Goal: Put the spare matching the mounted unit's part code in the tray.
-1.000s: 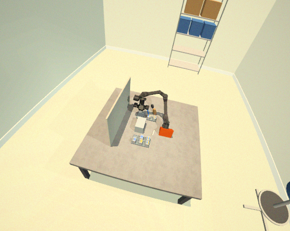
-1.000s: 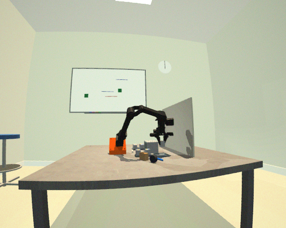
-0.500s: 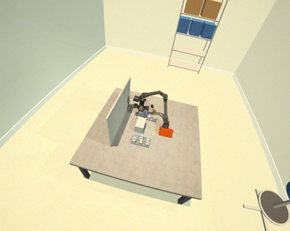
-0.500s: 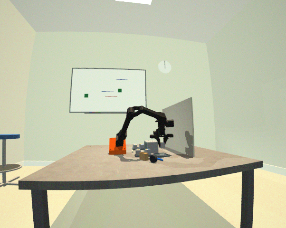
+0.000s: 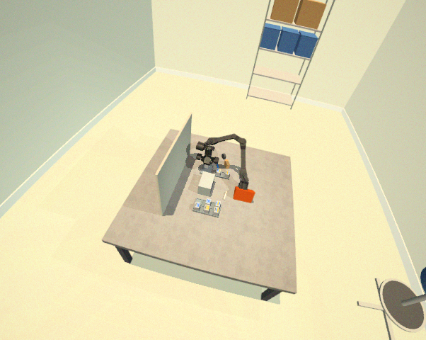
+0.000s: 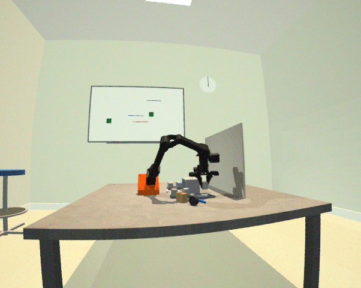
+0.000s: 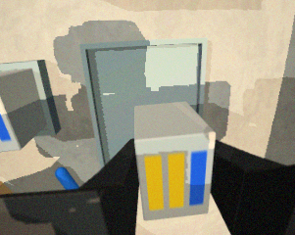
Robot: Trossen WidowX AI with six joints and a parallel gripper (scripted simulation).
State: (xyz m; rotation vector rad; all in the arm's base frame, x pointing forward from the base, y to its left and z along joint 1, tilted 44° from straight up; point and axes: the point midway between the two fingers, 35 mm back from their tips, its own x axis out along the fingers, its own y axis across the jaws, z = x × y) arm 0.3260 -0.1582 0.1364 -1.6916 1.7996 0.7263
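The flat grey tray is 50 mm below my gripper tip and 10 mm behind it. Round my gripper tip: blue pen: 110 mm to the right, 80 mm behind, 50 mm below; then small tan block: 170 mm behind, 100 mm to the right, 30 mm below; then white mounted unit: 210 mm to the left, 30 mm behind, 10 mm below.
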